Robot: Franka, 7 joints.
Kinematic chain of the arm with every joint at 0, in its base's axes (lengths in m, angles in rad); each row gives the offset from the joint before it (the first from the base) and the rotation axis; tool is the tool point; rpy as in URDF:
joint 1: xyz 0 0 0.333 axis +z
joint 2: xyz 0 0 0 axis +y
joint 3: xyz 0 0 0.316 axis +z
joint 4: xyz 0.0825 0 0 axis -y
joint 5: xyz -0.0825 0 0.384 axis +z
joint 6: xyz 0 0 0 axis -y
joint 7: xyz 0.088 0 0 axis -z
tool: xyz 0 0 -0.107 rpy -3.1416 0 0
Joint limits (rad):
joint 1: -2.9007..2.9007
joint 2: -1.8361..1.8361
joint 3: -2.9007..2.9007
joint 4: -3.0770..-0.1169
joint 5: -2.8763..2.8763
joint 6: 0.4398..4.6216
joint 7: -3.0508..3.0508
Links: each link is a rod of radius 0.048 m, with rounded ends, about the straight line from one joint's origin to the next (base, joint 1, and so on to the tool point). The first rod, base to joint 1, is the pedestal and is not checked.
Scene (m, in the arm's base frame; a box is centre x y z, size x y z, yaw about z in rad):
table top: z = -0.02
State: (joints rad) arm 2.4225 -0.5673 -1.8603 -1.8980 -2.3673 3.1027 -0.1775
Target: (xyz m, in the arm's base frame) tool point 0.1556 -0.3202 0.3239
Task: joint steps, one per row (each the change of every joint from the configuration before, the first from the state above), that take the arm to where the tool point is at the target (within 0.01 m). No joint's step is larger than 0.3 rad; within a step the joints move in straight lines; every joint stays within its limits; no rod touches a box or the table.
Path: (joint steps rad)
1: -0.2227 0.1659 -0.2296 -0.1304 -0.0985 0.1183 0.0000
2: -0.2226 0.1660 -0.2295 -0.1303 -0.0985 0.1184 0.0000
3: -0.2227 0.1659 -0.2296 -0.1304 -0.0985 0.1183 0.0000
4: -0.2226 0.1660 -0.2295 -0.1303 -0.0985 0.1183 0.0000

